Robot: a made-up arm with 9 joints. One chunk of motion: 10 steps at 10 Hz.
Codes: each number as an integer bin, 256 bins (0 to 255) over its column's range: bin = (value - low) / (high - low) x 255, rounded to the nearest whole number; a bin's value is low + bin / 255 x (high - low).
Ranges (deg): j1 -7..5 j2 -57..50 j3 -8..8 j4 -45..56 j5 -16..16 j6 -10..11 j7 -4..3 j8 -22..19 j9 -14..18
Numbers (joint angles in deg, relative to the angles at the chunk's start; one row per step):
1: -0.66 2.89 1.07 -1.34 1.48 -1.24 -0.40 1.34 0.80
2: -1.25 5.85 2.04 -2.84 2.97 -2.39 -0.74 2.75 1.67
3: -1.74 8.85 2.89 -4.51 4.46 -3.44 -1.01 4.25 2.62
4: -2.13 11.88 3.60 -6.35 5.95 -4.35 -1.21 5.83 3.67
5: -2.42 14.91 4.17 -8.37 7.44 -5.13 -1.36 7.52 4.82
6: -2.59 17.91 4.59 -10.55 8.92 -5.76 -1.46 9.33 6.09
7: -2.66 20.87 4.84 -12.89 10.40 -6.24 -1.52 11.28 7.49
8: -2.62 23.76 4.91 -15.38 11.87 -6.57 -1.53 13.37 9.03
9: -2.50 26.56 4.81 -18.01 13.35 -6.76 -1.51 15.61 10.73
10: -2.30 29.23 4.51 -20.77 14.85 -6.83 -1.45 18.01 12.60
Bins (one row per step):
1: 135 143 145 110 139 106 131 145 118
2: 122 150 160 106 151 92 119 154 125
3: 112 157 174 102 163 80 109 163 132
4: 103 164 185 98 175 69 102 173 141
5: 97 171 194 92 187 59 96 184 150
6: 94 179 201 87 199 51 93 195 160
7: 92 186 205 81 210 46 90 207 171
8: 93 192 206 75 222 42 90 220 184
9: 96 199 204 68 234 39 91 234 197
10: 100 206 199 61 246 38 93 249 212

